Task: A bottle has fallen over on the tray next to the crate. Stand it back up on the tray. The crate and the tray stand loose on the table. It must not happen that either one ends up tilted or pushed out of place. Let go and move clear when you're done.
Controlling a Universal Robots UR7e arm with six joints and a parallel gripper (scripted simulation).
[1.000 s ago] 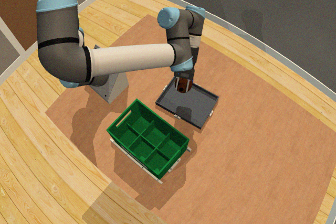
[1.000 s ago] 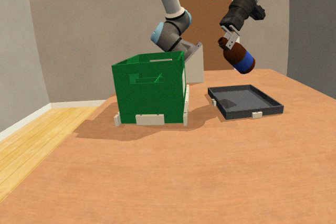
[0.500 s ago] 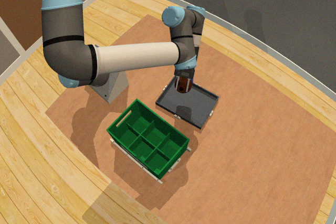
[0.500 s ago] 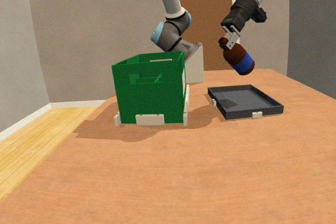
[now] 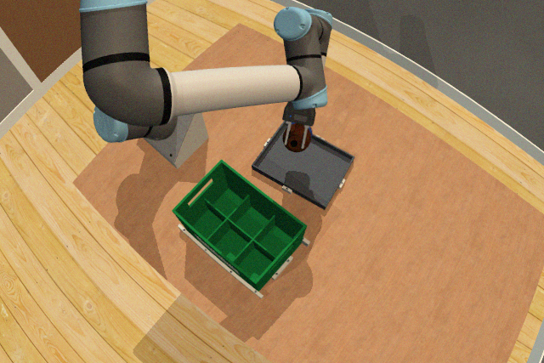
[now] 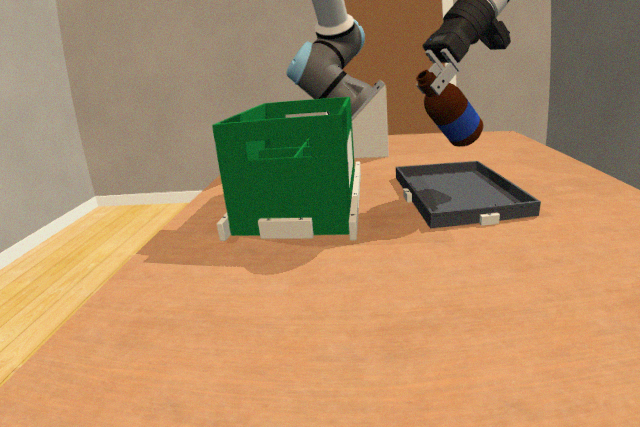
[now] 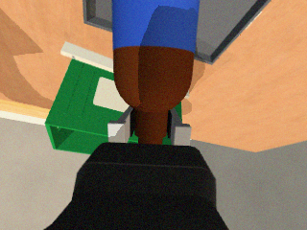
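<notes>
My hand is 10 mm past the bottle, 30 mm to the right of it and 40 mm above it. Also, from my hand: green crate 40 mm ahead, 240 mm to the right, 120 mm below; then dark grey tray 10 mm ahead, 50 mm to the left, 190 mm below.
</notes>
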